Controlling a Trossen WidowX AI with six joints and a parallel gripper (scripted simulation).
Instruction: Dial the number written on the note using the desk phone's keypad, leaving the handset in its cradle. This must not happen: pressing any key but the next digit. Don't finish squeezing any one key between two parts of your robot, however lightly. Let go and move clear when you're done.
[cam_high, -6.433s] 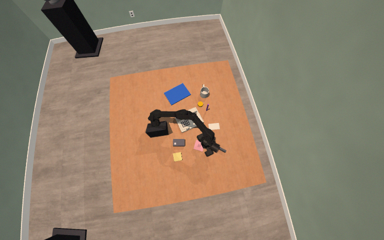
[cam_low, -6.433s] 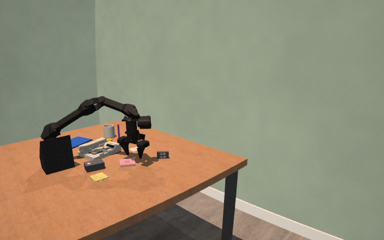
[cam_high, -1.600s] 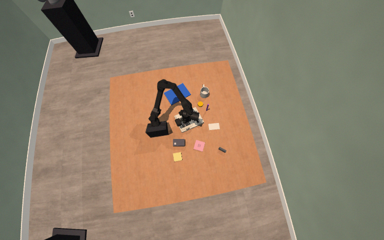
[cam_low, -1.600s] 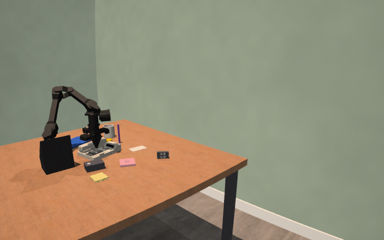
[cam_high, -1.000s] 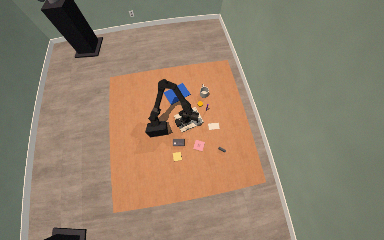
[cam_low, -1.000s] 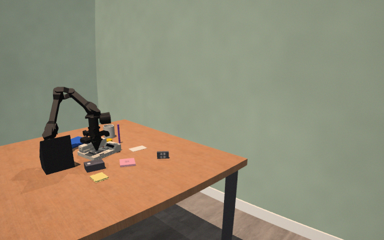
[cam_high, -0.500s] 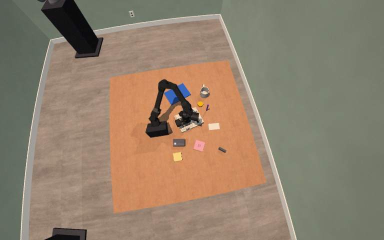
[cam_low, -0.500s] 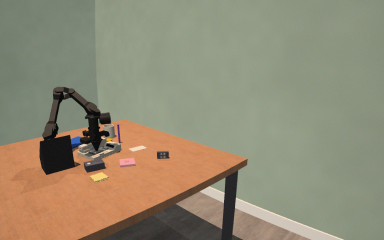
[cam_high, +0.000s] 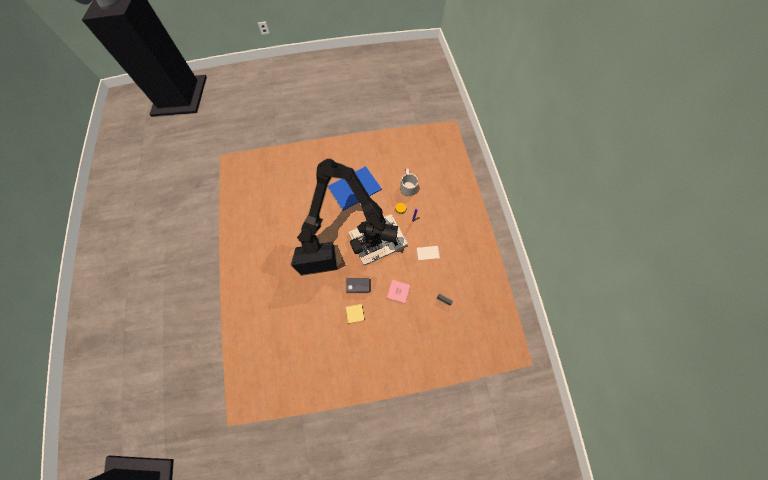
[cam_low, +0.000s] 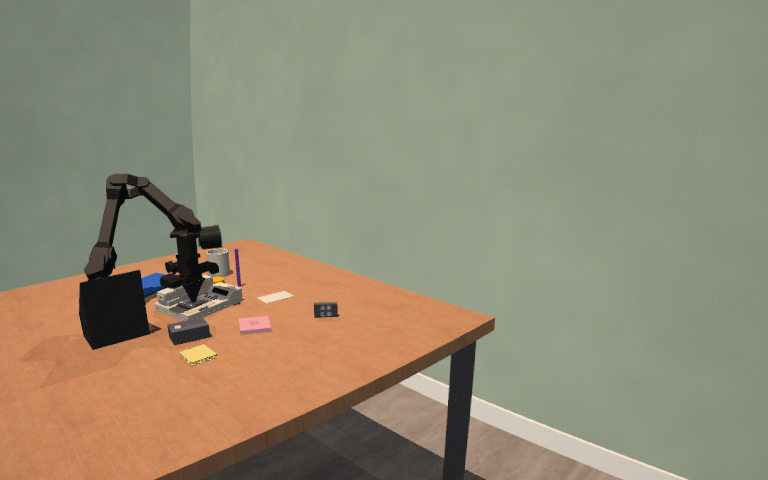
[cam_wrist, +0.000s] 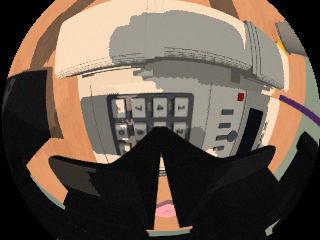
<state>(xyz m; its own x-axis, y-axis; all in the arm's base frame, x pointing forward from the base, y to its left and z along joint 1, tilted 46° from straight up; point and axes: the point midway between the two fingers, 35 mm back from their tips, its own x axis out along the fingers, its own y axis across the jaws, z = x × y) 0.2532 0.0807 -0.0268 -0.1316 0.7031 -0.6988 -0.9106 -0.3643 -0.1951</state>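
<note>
My hand is 30 mm short of the cream desk phone, 30 mm to the right of it and 40 mm above it. The rest, counted from my hand: purple pen 200 mm ahead, 130 mm to the left; then cream card 260 mm ahead, 40 mm to the right, 60 mm below; then grey handset 80 mm to the left, 20 mm below.
</note>
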